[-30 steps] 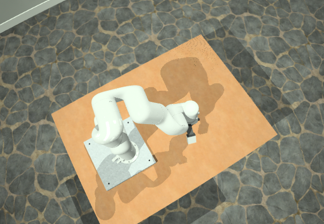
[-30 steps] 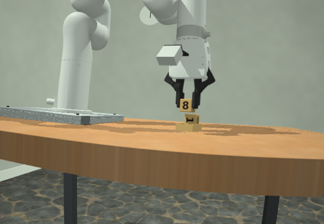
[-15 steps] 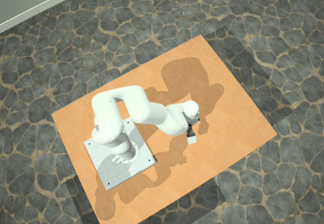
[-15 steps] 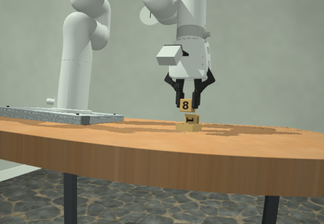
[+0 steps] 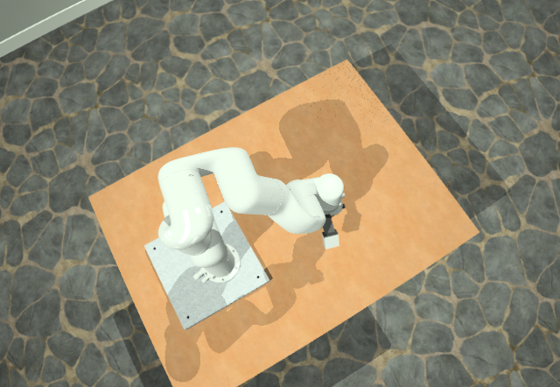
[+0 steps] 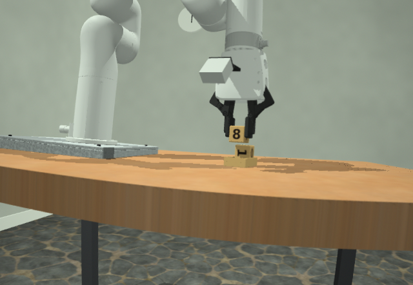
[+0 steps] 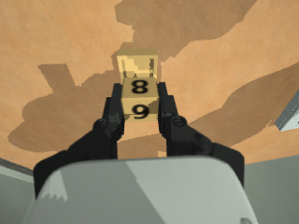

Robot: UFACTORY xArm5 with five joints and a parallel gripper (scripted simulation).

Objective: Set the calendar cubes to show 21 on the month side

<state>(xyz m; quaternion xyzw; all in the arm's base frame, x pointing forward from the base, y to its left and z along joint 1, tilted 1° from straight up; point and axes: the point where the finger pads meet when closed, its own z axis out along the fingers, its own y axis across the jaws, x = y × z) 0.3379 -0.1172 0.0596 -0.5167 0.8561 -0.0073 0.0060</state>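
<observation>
The wooden calendar tray lies 7 cm below my hand, 2 cm to the left of it and 1 cm ahead of it.
</observation>
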